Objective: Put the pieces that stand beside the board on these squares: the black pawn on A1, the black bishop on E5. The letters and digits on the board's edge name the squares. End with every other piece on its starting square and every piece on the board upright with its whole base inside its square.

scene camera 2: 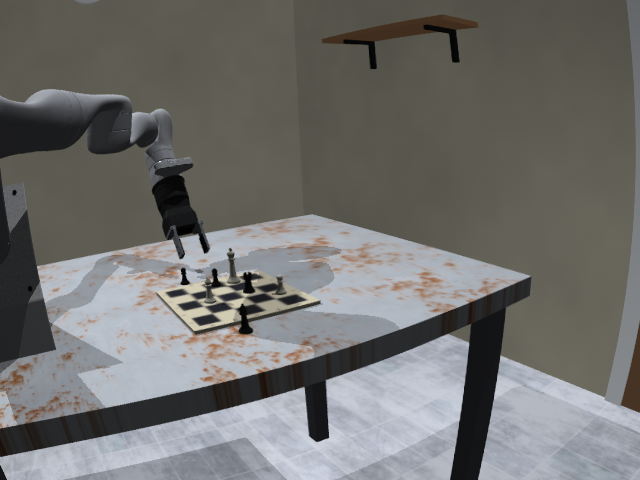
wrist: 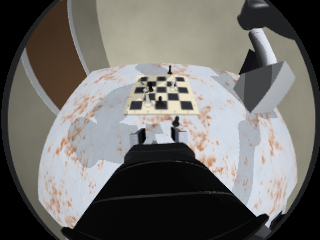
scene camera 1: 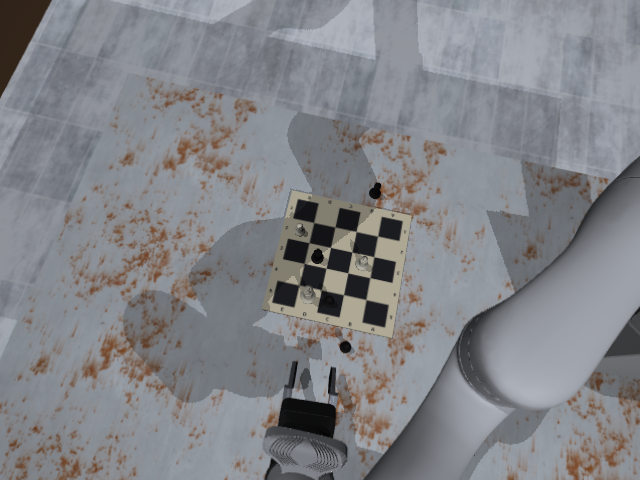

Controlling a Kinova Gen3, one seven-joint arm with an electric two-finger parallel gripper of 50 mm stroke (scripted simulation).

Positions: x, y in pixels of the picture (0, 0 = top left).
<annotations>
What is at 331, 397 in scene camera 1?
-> My gripper.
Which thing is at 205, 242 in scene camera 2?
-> My gripper.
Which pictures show the chessboard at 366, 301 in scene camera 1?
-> Scene camera 2, the wrist view and scene camera 1: all of them.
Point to a chessboard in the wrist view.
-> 181, 101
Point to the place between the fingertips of my gripper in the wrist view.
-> At 158, 132
</annotations>
